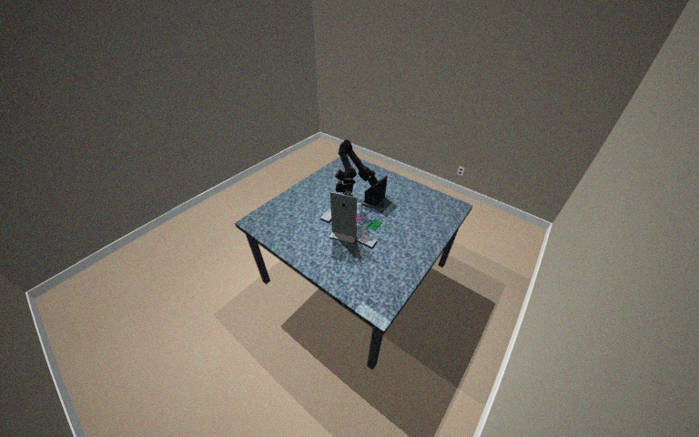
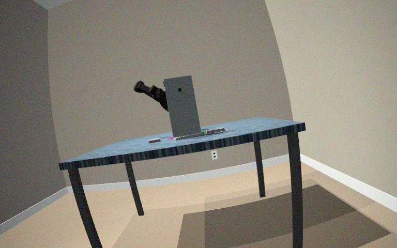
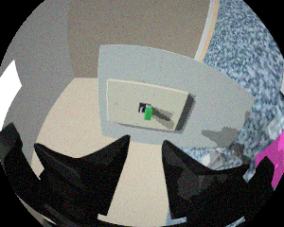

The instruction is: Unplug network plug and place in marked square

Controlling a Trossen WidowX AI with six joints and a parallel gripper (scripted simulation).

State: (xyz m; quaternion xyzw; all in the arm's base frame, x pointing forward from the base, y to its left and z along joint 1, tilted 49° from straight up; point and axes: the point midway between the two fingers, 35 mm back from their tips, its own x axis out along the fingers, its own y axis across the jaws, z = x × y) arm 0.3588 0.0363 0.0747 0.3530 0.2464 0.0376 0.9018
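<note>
The network plug is 6 cm ahead of my gripper tip and 1 cm to the left of it. Also, from my gripper tip: magenta patch 10 cm behind, 4 cm to the right, 27 cm below; then grey upright panel 8 cm ahead, 2 cm to the left, 11 cm below.
</note>
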